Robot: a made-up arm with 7 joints. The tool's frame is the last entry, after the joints.
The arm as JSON. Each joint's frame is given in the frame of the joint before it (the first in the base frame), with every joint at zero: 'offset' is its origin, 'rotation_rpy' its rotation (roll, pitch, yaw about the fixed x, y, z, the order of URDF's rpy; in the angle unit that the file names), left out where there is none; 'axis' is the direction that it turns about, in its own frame. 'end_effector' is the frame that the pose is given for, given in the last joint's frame.
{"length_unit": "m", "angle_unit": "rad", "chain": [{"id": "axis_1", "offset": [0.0, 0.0, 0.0], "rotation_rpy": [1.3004, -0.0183, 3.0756], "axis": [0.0, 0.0, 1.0]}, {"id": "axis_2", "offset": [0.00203, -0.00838, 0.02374], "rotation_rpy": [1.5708, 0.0, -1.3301], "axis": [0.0, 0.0, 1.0]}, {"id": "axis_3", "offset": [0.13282, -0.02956, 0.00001], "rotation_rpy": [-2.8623, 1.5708, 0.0], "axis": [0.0, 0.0, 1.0]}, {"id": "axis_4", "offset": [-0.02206, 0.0, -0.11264], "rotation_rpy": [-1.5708, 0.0, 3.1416], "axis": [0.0, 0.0, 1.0]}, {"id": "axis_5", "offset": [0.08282, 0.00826, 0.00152], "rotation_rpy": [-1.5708, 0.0, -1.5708], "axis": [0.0, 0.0, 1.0]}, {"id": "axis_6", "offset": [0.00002, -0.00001, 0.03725], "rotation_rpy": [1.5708, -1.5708, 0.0], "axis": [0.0, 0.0, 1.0]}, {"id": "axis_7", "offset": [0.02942, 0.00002, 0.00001], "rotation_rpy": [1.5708, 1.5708, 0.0], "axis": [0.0, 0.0, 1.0]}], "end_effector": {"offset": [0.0, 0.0, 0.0], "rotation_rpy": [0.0, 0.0, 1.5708]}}
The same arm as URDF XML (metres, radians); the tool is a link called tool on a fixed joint. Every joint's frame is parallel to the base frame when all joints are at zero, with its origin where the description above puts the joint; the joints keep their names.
<robot name="arm">
  <link name="base_link"/>
  <link name="link1"/>
  <link name="link2"/>
  <link name="link3"/>
  <link name="link4"/>
  <link name="link5"/>
  <link name="link6"/>
  <link name="link7"/>
  <link name="tool"/>
  <joint name="axis_1" type="continuous">
    <parent link="base_link"/>
    <child link="link1"/>
    <origin xyz="0.0000 0.0000 0.0000" rpy="0.0000 0.0000 0.0000"/>
    <axis xyz="0.068403 0.961235 0.26711"/>
  </joint>
  <joint name="axis_2" type="continuous">
    <parent link="link1"/>
    <child link="link2"/>
    <origin xyz="-0.0004 0.0252 -0.0017" rpy="0.0000 0.0000 0.0000"/>
    <axis xyz="0.968889 -0.0002 -0.247497"/>
  </joint>
  <joint name="axis_3" type="continuous">
    <parent link="link2"/>
    <child link="link3"/>
    <origin xyz="-0.0336 0.0082 -0.1316" rpy="0.0000 0.0000 0.0000"/>
    <axis xyz="0.247497 0 0.968889"/>
  </joint>
  <joint name="axis_4" type="continuous">
    <parent link="link3"/>
    <child link="link4"/>
    <origin xyz="-0.0065 0.0000 -0.1146" rpy="0.0000 0.0000 0.0000"/>
    <axis xyz="0.0002 1 0"/>
  </joint>
  <joint name="axis_5" type="continuous">
    <parent link="link4"/>
    <child link="link5"/>
    <origin xyz="0.0782 0.0015 -0.0285" rpy="0.0000 0.0000 0.0000"/>
    <axis xyz="0.968889 -0.0002 -0.247497"/>
  </joint>
  <joint name="axis_6" type="continuous">
    <parent link="link5"/>
    <child link="link6"/>
    <origin xyz="0.0361 0.0000 -0.0092" rpy="0.0000 0.0000 0.0000"/>
    <axis xyz="0.0002 1 0"/>
  </joint>
  <joint name="axis_7" type="continuous">
    <parent link="link6"/>
    <child link="link7"/>
    <origin xyz="0.0285 0.0000 -0.0073" rpy="0.0000 0.0000 0.0000"/>
    <axis xyz="0.247497 0 0.968889"/>
  </joint>
  <joint name="tool_joint" type="fixed">
    <parent link="link7"/>
    <child link="tool"/>
    <origin xyz="0.0000 0.0000 0.0000" rpy="0.0000 0.2500 -0.0002"/>
  </joint>
</robot>

